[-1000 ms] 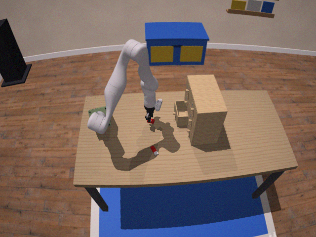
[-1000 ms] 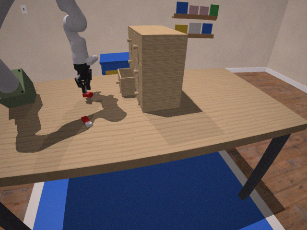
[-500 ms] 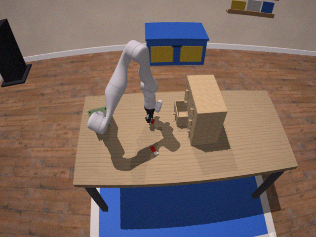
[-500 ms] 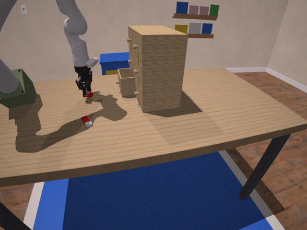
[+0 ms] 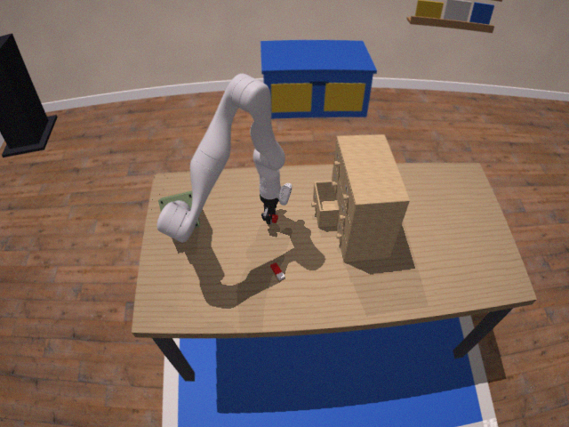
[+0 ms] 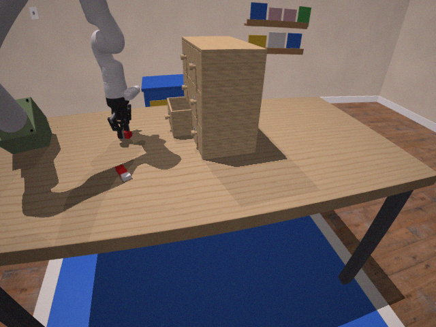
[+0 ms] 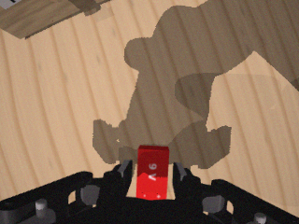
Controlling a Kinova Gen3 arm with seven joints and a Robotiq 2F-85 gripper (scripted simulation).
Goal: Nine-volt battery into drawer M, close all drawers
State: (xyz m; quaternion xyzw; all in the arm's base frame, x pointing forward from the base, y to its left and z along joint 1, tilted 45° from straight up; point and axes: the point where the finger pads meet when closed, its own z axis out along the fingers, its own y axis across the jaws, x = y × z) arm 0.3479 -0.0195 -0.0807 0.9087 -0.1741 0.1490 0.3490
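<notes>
The nine-volt battery lies 10 mm behind my hand and 10 mm below it. The rest, counted from my hand: red-and-white object 240 mm to the right, 10 mm below.
</notes>
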